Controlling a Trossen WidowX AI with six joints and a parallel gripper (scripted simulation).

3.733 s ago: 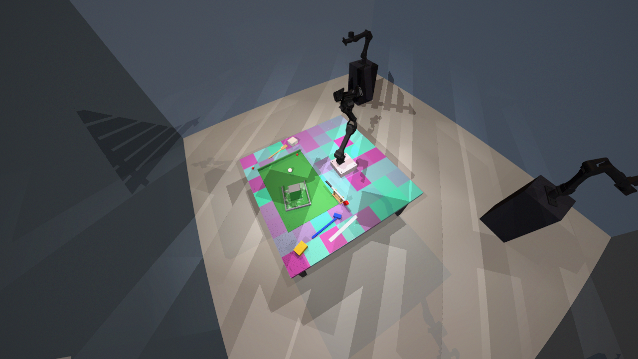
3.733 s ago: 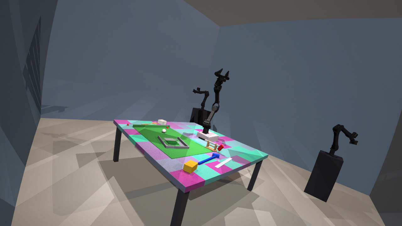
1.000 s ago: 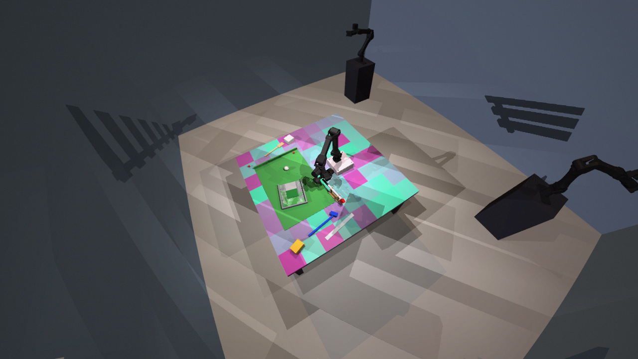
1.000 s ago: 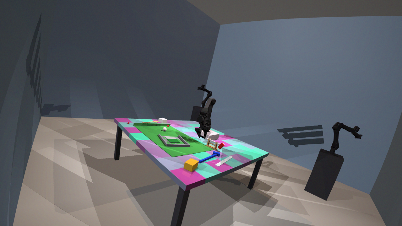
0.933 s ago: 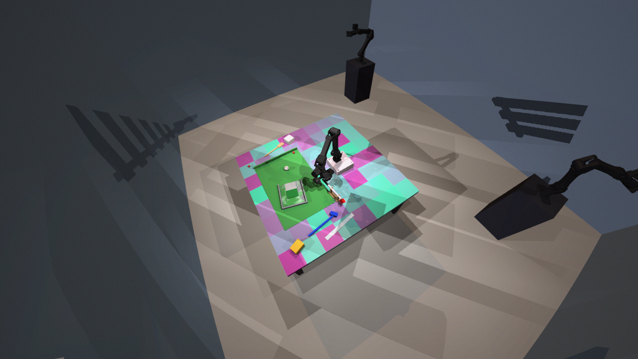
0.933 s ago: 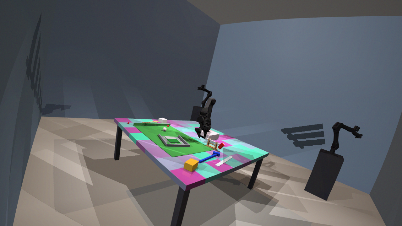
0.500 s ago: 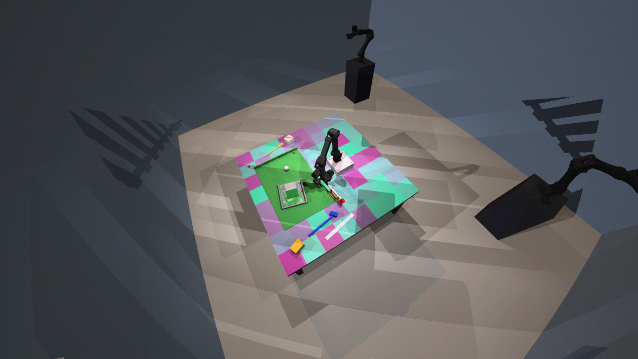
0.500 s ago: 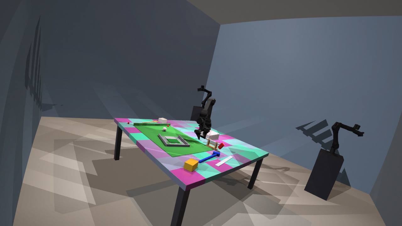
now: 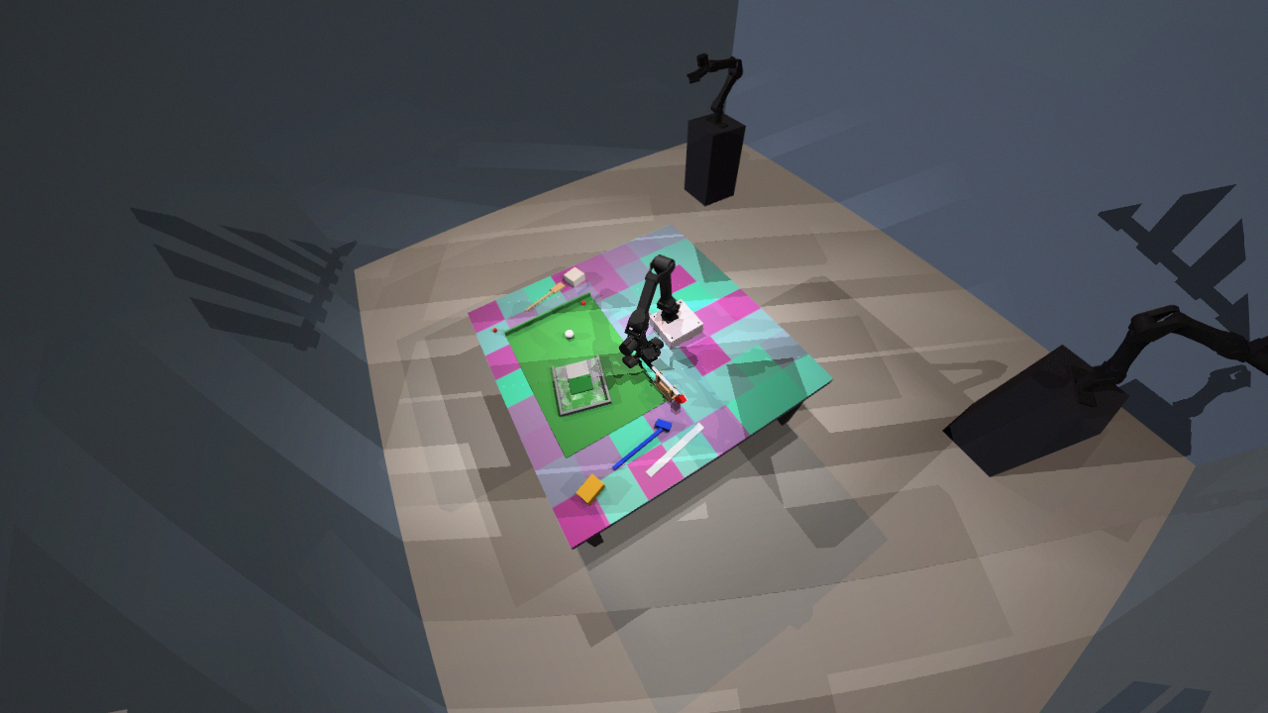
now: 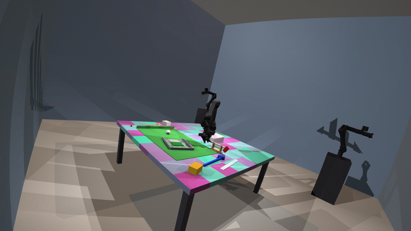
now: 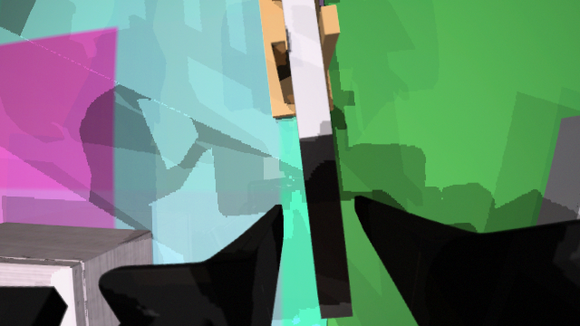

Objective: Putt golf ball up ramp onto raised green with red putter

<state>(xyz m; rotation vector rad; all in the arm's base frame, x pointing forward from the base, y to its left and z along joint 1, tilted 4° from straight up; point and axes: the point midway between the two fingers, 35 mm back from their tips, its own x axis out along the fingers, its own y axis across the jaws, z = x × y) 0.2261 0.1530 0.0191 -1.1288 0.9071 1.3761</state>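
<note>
Right now the red putter is 20 mm behind my gripper tip, 110 mm to the left of it and 30 mm above it. The rest, counted from my gripper tip: blue mallet (190 mm ahead, 290 mm to the left, 20 mm below); white strip (90 mm ahead, 380 mm to the left, 30 mm below); wooden rack (20 mm behind, 130 mm to the left).
</note>
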